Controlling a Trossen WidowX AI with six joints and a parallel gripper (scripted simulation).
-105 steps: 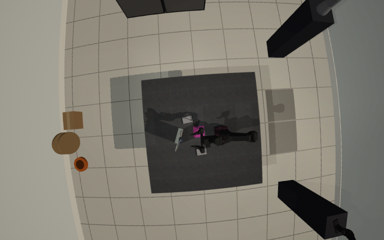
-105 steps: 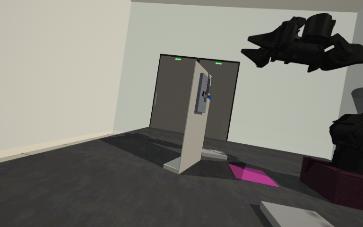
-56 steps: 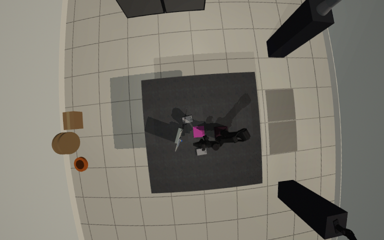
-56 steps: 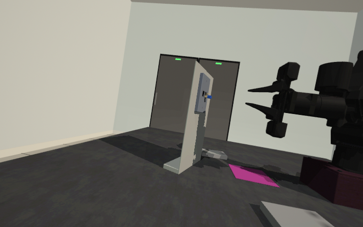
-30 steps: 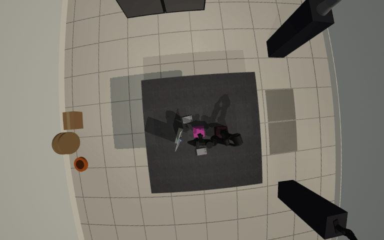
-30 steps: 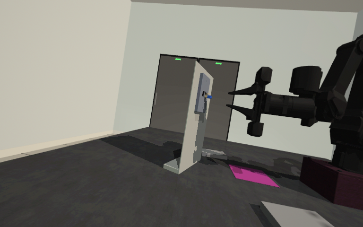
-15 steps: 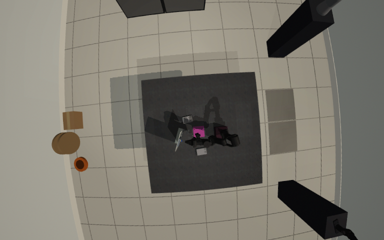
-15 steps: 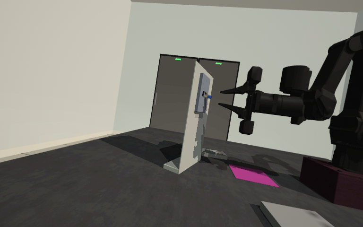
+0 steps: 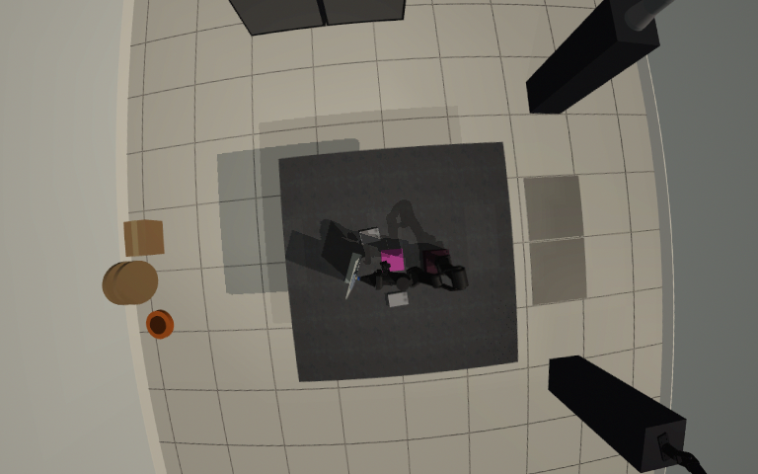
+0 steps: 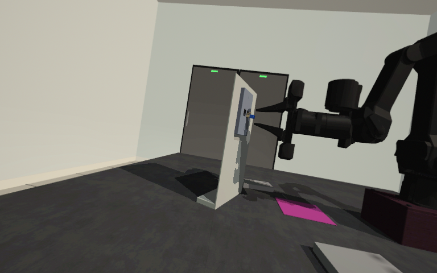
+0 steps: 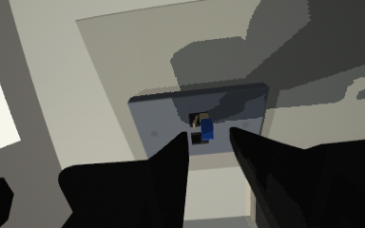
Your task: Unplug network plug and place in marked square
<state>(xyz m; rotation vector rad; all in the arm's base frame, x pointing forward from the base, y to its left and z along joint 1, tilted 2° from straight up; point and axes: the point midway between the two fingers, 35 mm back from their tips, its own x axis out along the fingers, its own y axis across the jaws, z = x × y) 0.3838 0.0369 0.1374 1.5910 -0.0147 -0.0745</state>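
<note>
Now: the network plug 2 cm ahead of my gripper tip and 1 cm to the right of it. Also, from my gripper tip: marked square 23 cm below, 16 cm behind, 5 cm to the right; upright panel 9 cm below, 4 cm ahead, 1 cm to the right.
</note>
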